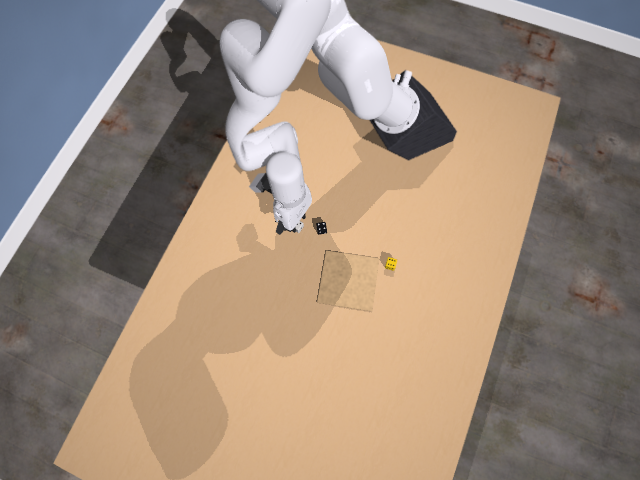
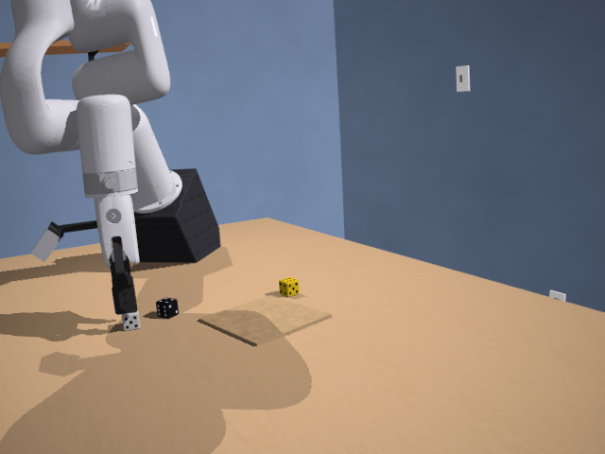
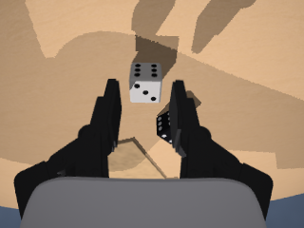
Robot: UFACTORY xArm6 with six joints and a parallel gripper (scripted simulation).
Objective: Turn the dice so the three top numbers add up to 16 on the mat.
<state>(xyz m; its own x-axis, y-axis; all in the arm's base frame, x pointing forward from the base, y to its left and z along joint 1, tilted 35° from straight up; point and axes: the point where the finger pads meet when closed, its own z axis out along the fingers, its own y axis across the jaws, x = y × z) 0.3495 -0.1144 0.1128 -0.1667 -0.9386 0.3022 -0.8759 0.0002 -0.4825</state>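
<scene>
Now: the white die 4 cm below my hand. Also, from my hand: tan mat 18 cm to the left, 9 cm ahead, 5 cm below; then yellow die 27 cm to the left, 4 cm below, 1 cm ahead; then black die 7 cm to the left, 4 cm below, 2 cm behind.
</scene>
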